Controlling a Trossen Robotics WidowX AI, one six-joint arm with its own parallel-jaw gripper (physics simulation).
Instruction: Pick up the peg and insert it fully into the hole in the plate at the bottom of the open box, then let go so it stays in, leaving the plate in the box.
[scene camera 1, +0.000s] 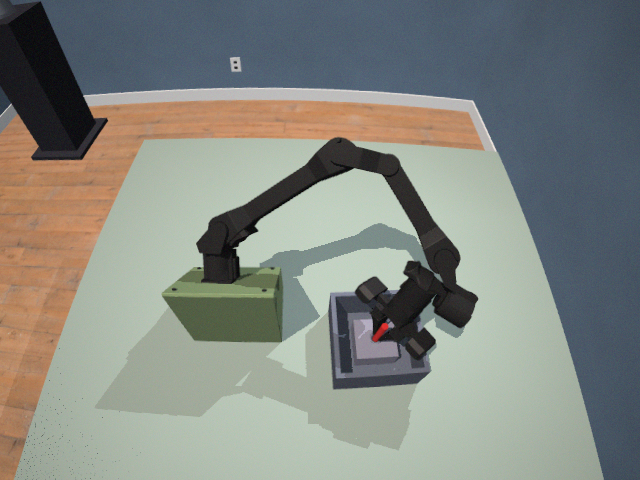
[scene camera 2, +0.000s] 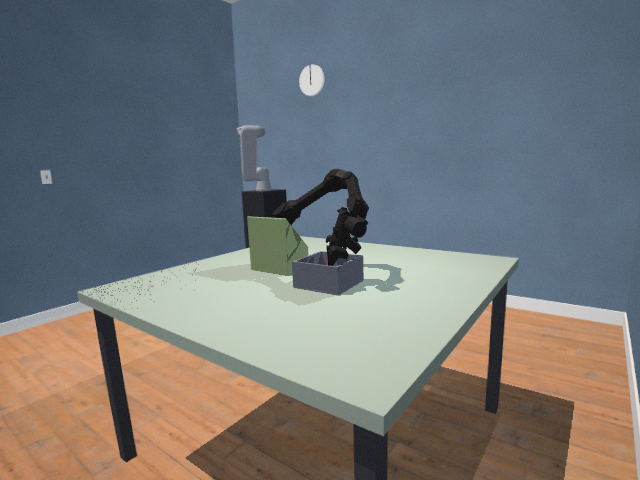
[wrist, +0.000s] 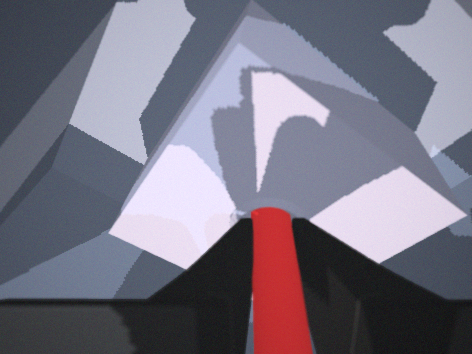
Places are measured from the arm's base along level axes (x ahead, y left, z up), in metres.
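Pixels of known places: gripper, between the fingertips: (scene camera 1: 377, 336) (wrist: 271, 230); arm's base, origin of its link: (scene camera 1: 221, 279) (scene camera 2: 275, 231).
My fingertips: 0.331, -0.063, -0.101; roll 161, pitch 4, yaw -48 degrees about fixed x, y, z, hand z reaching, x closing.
Observation:
Ahead of a thing's pixels: the offset from my fingertips to its middle, as dx, dy, dz. Level surfaces: height alone.
The red peg {+0.002, -0.001, +0.025} (scene camera 1: 381, 332) (wrist: 278, 290) is held between the black fingertips of my gripper (scene camera 1: 382, 330) (scene camera 2: 333, 259) (wrist: 271, 230), which is shut on it and reaches down into the open box {-0.002, -0.001, -0.013} (scene camera 1: 379, 381) (scene camera 2: 315, 277). The pale square plate {-0.002, -0.001, -0.028} (scene camera 1: 368, 353) (wrist: 390, 215) lies at the bottom of the box. In the wrist view the peg's far end is over the hole at the plate's middle and hides most of it; a faint curved rim shows just beyond the end. How deep the peg sits, if at all, cannot be told.
The dark grey-blue box walls stand close around the gripper. The green block (scene camera 1: 237, 317) (scene camera 2: 267, 245) bearing the arm's base stands to the left of the box in scene camera 1. Both stand on the pale green table {dz -0.062} (scene camera 1: 206, 444) (scene camera 2: 413, 315).

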